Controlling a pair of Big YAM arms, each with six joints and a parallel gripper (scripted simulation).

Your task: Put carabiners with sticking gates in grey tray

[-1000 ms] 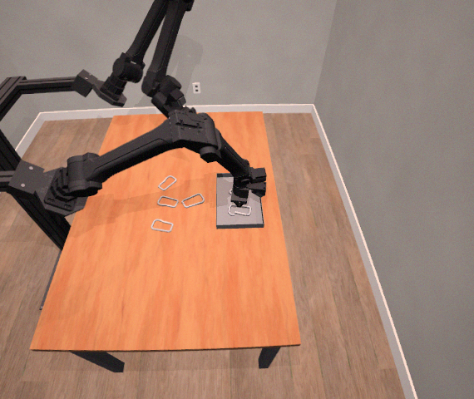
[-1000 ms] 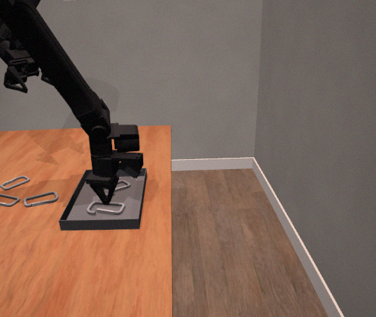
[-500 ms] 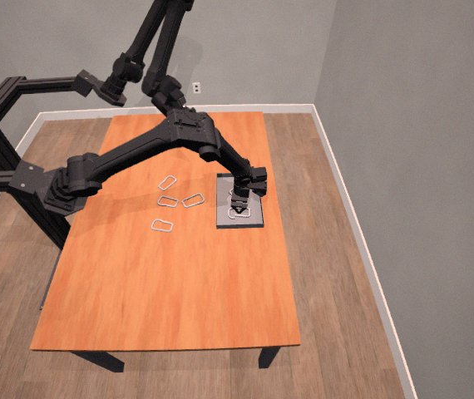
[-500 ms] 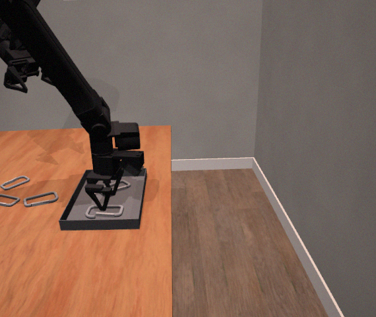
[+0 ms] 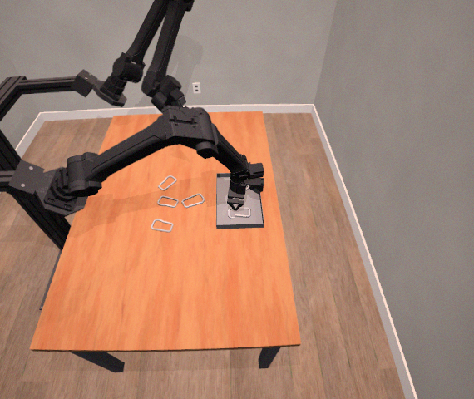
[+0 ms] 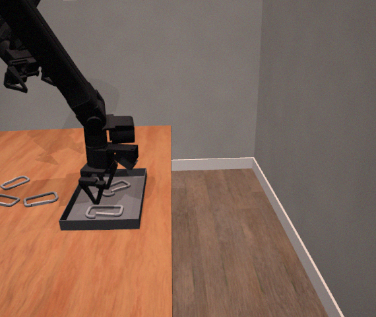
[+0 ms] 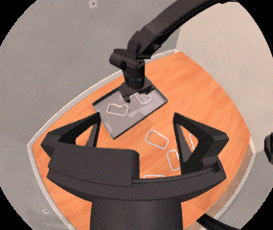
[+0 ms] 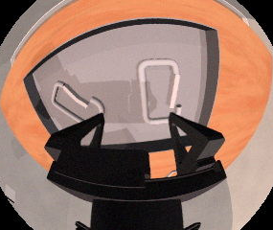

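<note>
My right gripper is now 10 mm short of the grey tray, 40 mm to the right of it and 30 mm above it.
</note>
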